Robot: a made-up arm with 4 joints. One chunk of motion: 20 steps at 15 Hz.
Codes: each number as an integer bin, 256 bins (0 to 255) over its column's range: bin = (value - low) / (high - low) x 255, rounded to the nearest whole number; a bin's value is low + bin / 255 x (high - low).
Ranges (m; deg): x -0.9..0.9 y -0.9..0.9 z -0.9..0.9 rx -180..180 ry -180..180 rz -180..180
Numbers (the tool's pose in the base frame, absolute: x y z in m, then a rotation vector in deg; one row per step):
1: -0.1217 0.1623 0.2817 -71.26 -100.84 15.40
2: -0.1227 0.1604 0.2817 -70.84 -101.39 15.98
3: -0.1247 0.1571 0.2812 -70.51 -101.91 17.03
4: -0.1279 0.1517 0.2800 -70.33 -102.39 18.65
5: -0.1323 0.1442 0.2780 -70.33 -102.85 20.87
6: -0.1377 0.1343 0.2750 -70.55 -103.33 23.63
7: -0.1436 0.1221 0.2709 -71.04 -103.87 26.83
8: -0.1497 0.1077 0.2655 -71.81 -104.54 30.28
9: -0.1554 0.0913 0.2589 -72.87 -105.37 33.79
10: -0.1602 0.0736 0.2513 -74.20 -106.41 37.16
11: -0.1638 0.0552 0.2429 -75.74 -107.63 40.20
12: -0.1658 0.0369 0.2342 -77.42 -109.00 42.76
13: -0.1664 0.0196 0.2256 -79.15 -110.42 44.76
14: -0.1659 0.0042 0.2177 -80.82 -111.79 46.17
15: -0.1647 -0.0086 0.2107 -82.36 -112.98 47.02
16: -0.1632 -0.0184 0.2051 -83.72 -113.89 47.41
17: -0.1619 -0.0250 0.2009 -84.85 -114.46 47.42
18: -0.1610 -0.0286 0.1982 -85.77 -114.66 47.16
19: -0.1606 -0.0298 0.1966 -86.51 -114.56 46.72
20: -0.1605 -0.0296 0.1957 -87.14 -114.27 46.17
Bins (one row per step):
1: 110 150 167 77 56 138
2: 110 150 167 77 56 139
3: 110 150 167 78 55 140
4: 109 149 167 78 55 141
5: 109 148 167 78 55 142
6: 108 147 166 78 54 144
7: 107 145 166 77 54 147
8: 106 143 165 77 53 149
9: 105 140 164 76 53 151
10: 105 138 163 75 52 154
11: 104 135 162 74 51 156
12: 104 133 161 73 50 158
13: 104 130 159 71 49 159
14: 104 128 158 70 48 160
15: 104 126 157 69 47 161
16: 104 125 157 68 47 161
17: 105 124 156 67 46 161
18: 105 123 156 67 46 161
19: 105 123 155 66 46 161
20: 105 123 155 66 47 160

